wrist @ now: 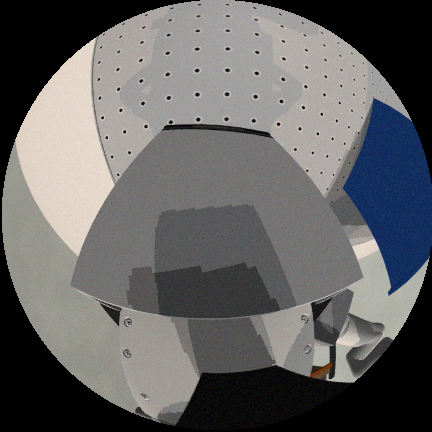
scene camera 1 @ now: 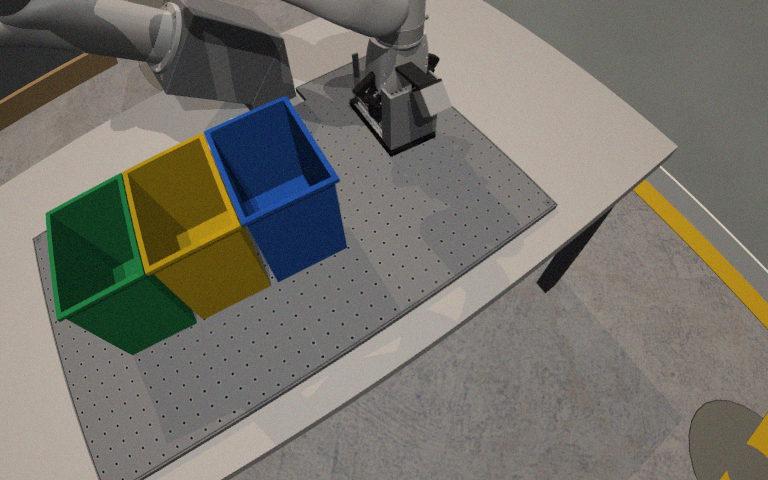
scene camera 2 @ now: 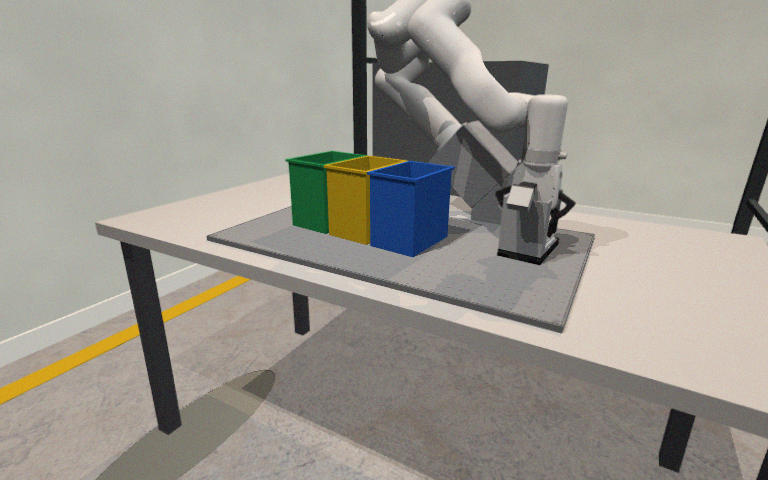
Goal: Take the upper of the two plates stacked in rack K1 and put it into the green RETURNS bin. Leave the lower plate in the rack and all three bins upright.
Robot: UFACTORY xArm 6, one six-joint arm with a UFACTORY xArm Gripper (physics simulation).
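Frame: origin at the arm's base, x back, y right, z up, level; millimetres.
Seen in the pictures: arm's base at its link origin: (wrist: pixel 329 322) (scene camera 1: pixel 166 38) (scene camera 2: pixel 453 140).
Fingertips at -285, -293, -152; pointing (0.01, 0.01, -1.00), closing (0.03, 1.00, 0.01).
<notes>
Offsets run from my fingertips to a thing's middle, as dx, dy, dz. Level surfaces: height alone.
Rack K1 {+21, -2, +19} (scene camera 1: pixel 408 129) (scene camera 2: pixel 514 234) (wrist: pixel 215 170) is a grey, tall-walled holder on a black base. My gripper (scene camera 1: pixel 400 84) (scene camera 2: pixel 535 209) is open and empty, pointing down into the top of the rack; its black linkages stick out at both sides and its fingertips are hidden by the walls. Pale edges low in the rack's open side seem to be the stacked plates {+11, -1, -23} (scene camera 1: pixel 370 120); upper and lower cannot be told apart. In the wrist view the rack wall hides plates and fingers. The green RETURNS bin {-35, +529, +39} (scene camera 1: pixel 135 328) (scene camera 2: pixel 308 198) stands upright at the far end of the bin row.
The yellow bin {-51, +398, +39} (scene camera 1: pixel 209 283) (scene camera 2: pixel 348 206) stands upright in the middle of the row. The blue bin {-67, +267, +39} (scene camera 1: pixel 303 237) (scene camera 2: pixel 396 212) (wrist: pixel 395 175) is upright, nearest the rack. All stand on the perforated grey board {dz -50} (scene camera 1: pixel 362 283) (scene camera 2: pixel 487 288) (wrist: pixel 212 60). The arm reaches over from behind.
</notes>
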